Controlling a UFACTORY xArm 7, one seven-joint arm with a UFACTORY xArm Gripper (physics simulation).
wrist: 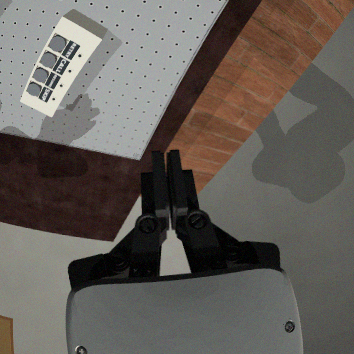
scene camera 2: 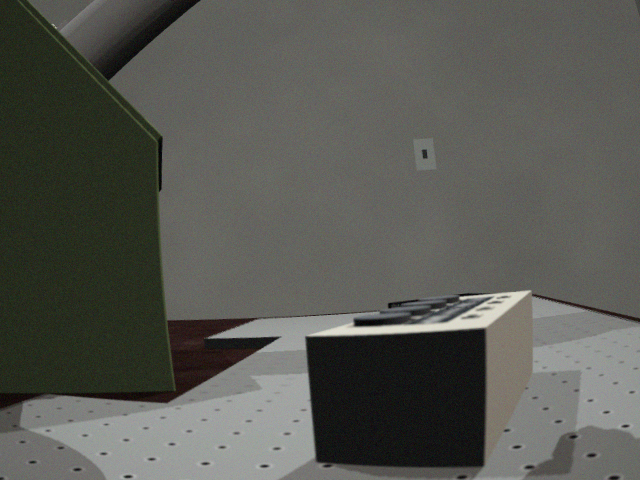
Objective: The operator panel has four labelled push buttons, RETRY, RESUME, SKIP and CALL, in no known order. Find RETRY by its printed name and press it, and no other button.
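Places are measured from the arm's base along level axes (x ahead, y left, z up), in millimetres.
Pixels of known places: gripper, fingertip midpoint: [wrist: 164, 164]; arm's base, origin of the base link: [scene camera 2: 65, 73].
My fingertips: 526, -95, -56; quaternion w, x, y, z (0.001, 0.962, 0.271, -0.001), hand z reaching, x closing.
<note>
Ahead of a thing's pixels: the offset from my fingertips to its top centre, as dx, dy, dz. Level surfaces: height alone.
The operator panel {-116, -100, -209} [scene camera 2: 398, 397] [wrist: 80, 33] is a cream box with dark ends and four round dark buttons in a row. In the wrist view it lies at the upper left, and the label beside the top button, the RETRY button {-125, -52, -209} [wrist: 58, 43], reads RETRY. Below it come the CALL button {-131, -81, -209} [wrist: 50, 58], a button {-136, -111, -209} [wrist: 41, 74] with a small label hard to read, and the SKIP button {-142, -140, -209} [wrist: 35, 89]. In scene camera 2 the labels are not legible. My gripper [wrist: 164, 164] is shut and empty, apart from the panel, which shows up and left of the fingertips.
The panel stands on a light perforated board {dz -265} [scene camera 2: 235, 413] [wrist: 145, 55] over a dark wooden table {dz -278} [scene camera 2: 199, 356] [wrist: 90, 185]. A large green board [scene camera 2: 77, 232] stands at the left in scene camera 2, with a grey arm tube [scene camera 2: 129, 31] behind it. A brick-patterned strip [wrist: 225, 117] runs beyond the table edge.
</note>
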